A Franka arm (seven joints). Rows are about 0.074 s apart.
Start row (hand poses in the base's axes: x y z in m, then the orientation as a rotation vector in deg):
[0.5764, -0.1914, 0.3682, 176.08, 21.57, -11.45]
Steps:
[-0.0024, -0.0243, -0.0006, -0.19, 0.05, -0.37]
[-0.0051, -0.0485, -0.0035, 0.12, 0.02, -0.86]
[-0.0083, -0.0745, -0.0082, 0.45, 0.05, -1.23]
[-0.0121, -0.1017, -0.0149, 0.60, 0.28, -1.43]
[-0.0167, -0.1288, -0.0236, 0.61, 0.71, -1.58]
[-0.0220, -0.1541, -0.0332, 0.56, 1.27, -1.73]
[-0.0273, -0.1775, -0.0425, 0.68, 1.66, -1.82]
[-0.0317, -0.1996, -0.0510, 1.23, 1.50, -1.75]
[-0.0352, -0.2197, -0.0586, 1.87, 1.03, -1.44]
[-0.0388, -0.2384, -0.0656, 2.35, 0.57, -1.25]
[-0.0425, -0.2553, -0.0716, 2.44, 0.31, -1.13]
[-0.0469, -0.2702, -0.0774, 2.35, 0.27, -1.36]
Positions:
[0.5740, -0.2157, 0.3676, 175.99, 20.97, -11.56]
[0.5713, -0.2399, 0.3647, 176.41, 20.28, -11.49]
[0.5681, -0.2659, 0.3600, 176.82, 19.78, -11.51]
[0.5643, -0.2931, 0.3533, 177.02, 19.52, -11.86]
[0.5597, -0.3202, 0.3446, 177.07, 19.31, -12.53]
[0.5544, -0.3455, 0.3350, 177.06, 19.09, -13.41]
[0.5491, -0.3689, 0.3257, 177.19, 18.99, -14.00]
[0.5447, -0.3910, 0.3172, 177.72, 19.20, -13.69]
[0.5412, -0.4111, 0.3096, 178.28, 19.79, -12.87]
[0.5376, -0.4298, 0.3026, -178.22, -20.11, 12.05]
[0.5339, -0.4467, 0.2966, -178.18, -20.30, 11.62]
[0.5295, -0.4616, 0.2908, -178.30, -19.94, 11.59]

